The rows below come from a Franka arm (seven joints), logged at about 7 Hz.
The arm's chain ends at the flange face. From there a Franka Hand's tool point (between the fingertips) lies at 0.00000 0.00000 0.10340 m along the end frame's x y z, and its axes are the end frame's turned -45 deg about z.
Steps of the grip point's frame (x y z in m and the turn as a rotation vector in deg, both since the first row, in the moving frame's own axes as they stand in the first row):
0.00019 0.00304 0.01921 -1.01 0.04 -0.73
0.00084 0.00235 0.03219 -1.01 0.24 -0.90
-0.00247 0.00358 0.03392 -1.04 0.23 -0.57
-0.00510 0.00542 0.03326 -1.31 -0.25 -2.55
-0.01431 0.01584 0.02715 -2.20 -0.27 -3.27
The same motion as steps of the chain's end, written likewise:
0.00094 0.00079 0.01923 -0.69 0.74 -0.73
0.00065 0.00010 0.03221 -0.54 0.88 -0.90
-0.00084 0.00325 0.03394 -0.57 0.90 -0.57
-0.00117 0.00548 0.03329 -1.10 0.75 -2.55
-0.00147 0.01824 0.02723 -1.75 1.36 -3.27

